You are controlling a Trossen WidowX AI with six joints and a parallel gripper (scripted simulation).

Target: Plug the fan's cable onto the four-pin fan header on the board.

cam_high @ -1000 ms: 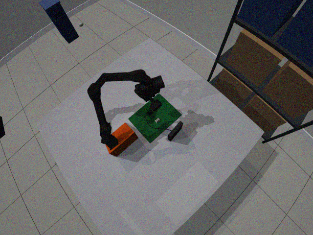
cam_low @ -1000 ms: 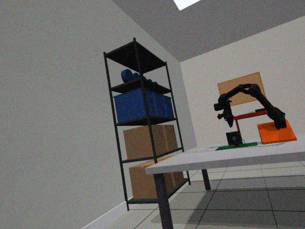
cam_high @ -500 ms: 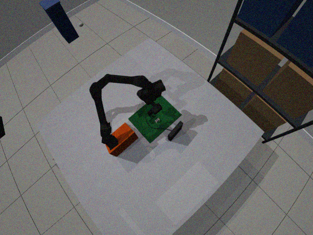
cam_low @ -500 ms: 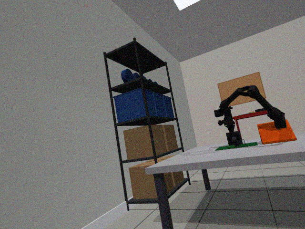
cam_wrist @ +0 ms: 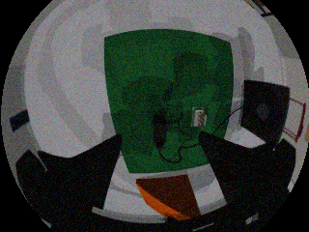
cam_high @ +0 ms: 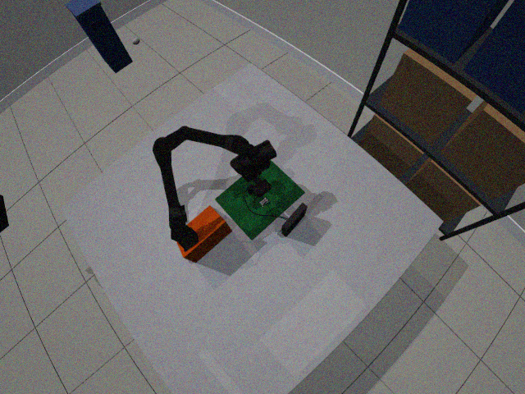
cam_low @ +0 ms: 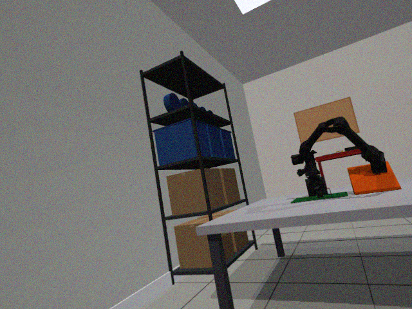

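The dark plug is 4 cm below my gripper tip and 1 cm behind it. From my gripper tip the other things lie so: black fan: 22 cm to the right, 4 cm ahead, 1 cm below.
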